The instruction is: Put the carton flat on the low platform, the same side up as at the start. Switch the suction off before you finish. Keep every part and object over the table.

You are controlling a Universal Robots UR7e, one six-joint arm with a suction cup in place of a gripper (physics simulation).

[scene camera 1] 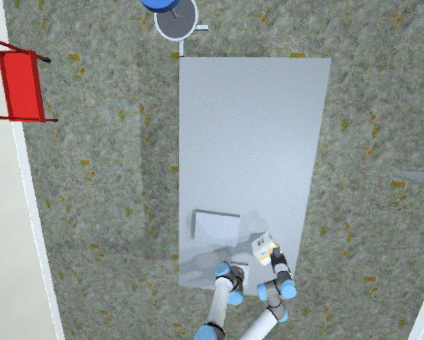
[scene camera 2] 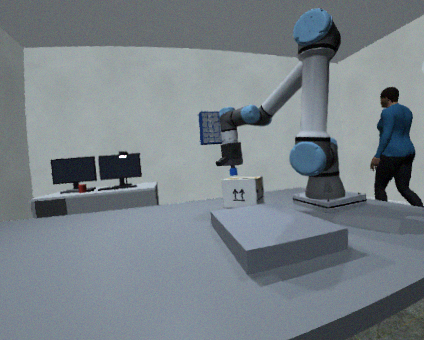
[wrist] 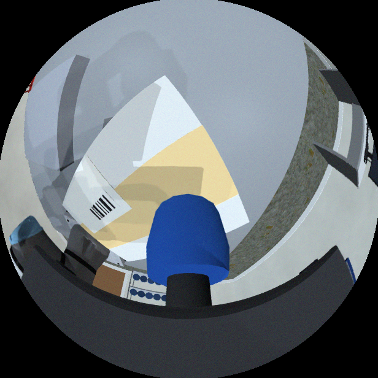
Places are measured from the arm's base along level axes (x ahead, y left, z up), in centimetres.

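Pixels of known places: end effector, tool point: (scene camera 2: 233, 175); arm's base, origin of the base link: (scene camera 2: 324, 195).
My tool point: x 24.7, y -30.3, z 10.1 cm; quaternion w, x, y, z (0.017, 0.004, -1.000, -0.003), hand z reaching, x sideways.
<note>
For each thing: its middle in the pictures, then the offset to it from my tool point. Level surfaces: height alone.
- white carton, body centre: (scene camera 2: 243, 191) (scene camera 1: 266, 247) dx -1.6, dy +4.6, dz -7.9 cm
- low grey platform, body centre: (scene camera 2: 265, 226) (scene camera 1: 216, 228) dx +15.0, dy +38.5, dz -11.8 cm
- table, its level: dz -14.2 cm
The white carton (scene camera 1: 263, 245) (scene camera 2: 242, 192) (wrist: 175, 145) stands upright on the table, its two-arrow mark pointing up in scene camera 2. A tan band and a barcode label show on it in the wrist view. The low grey platform (scene camera 1: 216, 227) (scene camera 2: 280, 227) (wrist: 44, 110) lies apart from the carton, left of it in scene camera 1. My gripper, a blue suction cup (scene camera 2: 233, 171) (wrist: 188, 235), points down over the carton's top, very near it, with the suction off. Whether the cup touches the top I cannot tell. The wrist hides the cup in scene camera 1.
The arm's base (scene camera 2: 330, 200) stands on the table (scene camera 1: 250, 125) (scene camera 2: 125, 260) (wrist: 240, 75), near the platform and carton. A desk with monitors (scene camera 2: 120, 166) and a person (scene camera 2: 395, 137) are beyond the table. A red chair (scene camera 1: 22, 87) and a round stool (scene camera 1: 176, 20) are on the floor.
</note>
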